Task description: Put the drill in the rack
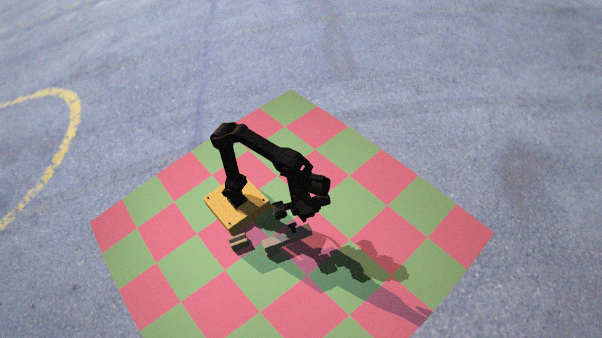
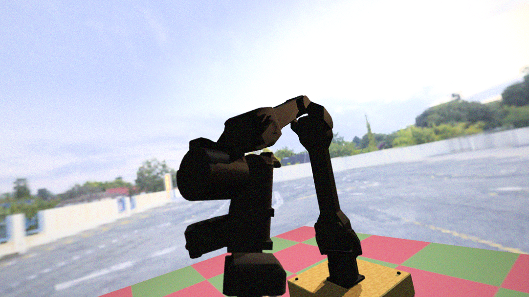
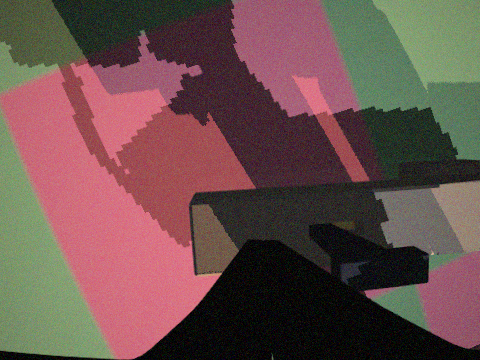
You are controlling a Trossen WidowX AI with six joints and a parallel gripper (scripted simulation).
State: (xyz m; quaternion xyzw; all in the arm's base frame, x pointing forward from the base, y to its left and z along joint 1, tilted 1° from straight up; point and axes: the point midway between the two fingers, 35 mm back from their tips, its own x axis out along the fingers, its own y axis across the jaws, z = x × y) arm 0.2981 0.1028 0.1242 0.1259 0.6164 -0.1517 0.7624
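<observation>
Right now my gripper tip is 4 cm to the left of the dark key, 4 cm above it and 2 cm past it. Also, from my gripper tip: notched rack (20 cm to the right, 15 cm behind, 12 cm below); then long grey block (9 cm below, 7 cm to the right, 3 cm behind); then drill (9 cm to the right, 9 cm below, 4 cm behind).
</observation>
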